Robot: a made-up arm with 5 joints. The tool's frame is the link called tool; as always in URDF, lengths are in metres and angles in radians. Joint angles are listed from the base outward.
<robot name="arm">
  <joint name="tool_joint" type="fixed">
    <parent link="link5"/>
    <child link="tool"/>
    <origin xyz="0.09 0.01 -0.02" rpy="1.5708 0 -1.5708"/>
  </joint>
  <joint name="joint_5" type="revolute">
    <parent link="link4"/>
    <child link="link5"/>
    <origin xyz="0.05 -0.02 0.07" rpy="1.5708 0 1.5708"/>
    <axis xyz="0 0 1"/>
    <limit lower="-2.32" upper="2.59"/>
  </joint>
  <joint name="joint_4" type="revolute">
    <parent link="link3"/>
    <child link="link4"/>
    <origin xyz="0.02 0.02 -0.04" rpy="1.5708 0 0"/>
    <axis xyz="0 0 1"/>
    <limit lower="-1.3" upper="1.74"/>
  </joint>
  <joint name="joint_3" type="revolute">
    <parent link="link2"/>
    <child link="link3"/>
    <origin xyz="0.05 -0.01 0.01" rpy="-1.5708 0 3.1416"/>
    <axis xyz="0 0 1"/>
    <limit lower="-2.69" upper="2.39"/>
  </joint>
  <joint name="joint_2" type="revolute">
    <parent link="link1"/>
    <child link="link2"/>
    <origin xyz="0.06 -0.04 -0.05" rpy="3.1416 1.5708 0"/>
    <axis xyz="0 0 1"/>
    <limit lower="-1" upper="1.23"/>
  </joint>
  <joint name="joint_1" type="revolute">
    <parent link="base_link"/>
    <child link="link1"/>
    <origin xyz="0.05 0.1 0.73" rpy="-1.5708 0 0"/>
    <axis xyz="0 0 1"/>
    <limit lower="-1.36" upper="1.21"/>
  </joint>
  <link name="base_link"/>
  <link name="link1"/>
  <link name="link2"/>
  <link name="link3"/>
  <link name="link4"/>
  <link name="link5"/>
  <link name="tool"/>
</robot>
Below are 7 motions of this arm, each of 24 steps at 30 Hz.
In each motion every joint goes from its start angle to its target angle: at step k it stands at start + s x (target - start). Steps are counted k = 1, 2, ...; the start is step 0. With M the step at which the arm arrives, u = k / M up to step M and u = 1 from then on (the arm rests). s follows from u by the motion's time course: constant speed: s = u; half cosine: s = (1 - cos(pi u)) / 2; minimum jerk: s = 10 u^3 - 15 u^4 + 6 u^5.
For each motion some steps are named. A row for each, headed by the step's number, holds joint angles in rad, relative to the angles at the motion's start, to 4 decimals.
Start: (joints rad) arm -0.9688 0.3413 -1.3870 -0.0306 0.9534
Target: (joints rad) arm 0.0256 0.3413 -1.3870 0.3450 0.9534
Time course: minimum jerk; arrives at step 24
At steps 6, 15, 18, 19, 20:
6: 0.1029 0.0000 0.0000 0.0389 0.0000
15: 0.7207 0.0000 0.0000 0.2722 0.0000
18: 0.8915 0.0000 0.0000 0.3367 0.0000
19: 0.9302 0.0000 0.0000 0.3514 0.0000
20: 0.9591 0.0000 0.0000 0.3623 0.0000

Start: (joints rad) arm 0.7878 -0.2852 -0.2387 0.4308 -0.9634
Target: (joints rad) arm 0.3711 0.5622 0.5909 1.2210 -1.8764
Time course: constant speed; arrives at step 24
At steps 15, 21, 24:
15: -0.2604 0.5296 0.5185 0.4939 -0.5706
21: -0.3646 0.7415 0.7259 0.6914 -0.7989
24: -0.4167 0.8474 0.8296 0.7902 -0.9130

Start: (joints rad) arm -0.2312 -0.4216 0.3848 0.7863 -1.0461
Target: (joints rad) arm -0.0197 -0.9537 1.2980 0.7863 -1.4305
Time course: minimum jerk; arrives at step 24
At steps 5, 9, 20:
5: 0.0136 -0.0343 0.0589 0.0000 -0.0248
9: 0.0582 -0.1464 0.2513 0.0000 -0.1058
20: 0.2040 -0.5132 0.8808 0.0000 -0.3708

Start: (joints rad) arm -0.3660 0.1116 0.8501 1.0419 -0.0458
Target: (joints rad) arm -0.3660 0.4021 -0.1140 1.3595 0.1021
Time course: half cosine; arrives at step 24
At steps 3, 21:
3: 0.0000 0.0111 -0.0367 0.0121 0.0056
21: 0.0000 0.2794 -0.9274 0.3055 0.1423

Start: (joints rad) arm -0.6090 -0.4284 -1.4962 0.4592 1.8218
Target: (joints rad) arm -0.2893 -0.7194 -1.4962 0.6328 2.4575
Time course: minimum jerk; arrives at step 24
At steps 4, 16, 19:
4: 0.0113 -0.0103 0.0000 0.0062 0.0226
16: 0.2526 -0.2299 0.0000 0.1372 0.5023
19: 0.2991 -0.2722 0.0000 0.1624 0.5947

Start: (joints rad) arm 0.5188 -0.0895 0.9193 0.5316 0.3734
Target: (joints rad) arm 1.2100 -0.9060 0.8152 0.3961 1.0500
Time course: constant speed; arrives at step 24
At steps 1, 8, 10, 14, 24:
1: 0.0288 -0.0340 -0.0043 -0.0056 0.0282
8: 0.2304 -0.2722 -0.0347 -0.0452 0.2255
10: 0.2880 -0.3402 -0.0434 -0.0565 0.2819
14: 0.4032 -0.4763 -0.0607 -0.0790 0.3947
24: 0.6912 -0.8165 -0.1041 -0.1355 0.6766

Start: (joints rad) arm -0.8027 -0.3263 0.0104 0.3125 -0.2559
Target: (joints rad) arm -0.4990 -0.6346 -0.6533 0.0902 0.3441
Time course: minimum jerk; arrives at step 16
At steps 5, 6, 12, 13, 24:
5: 0.0547 -0.0555 -0.1195 -0.0400 0.1080
6: 0.0836 -0.0848 -0.1827 -0.0612 0.1651
12: 0.2723 -0.2764 -0.5950 -0.1993 0.5379
13: 0.2889 -0.2933 -0.6313 -0.2115 0.5707
24: 0.3037 -0.3083 -0.6637 -0.2223 0.6000

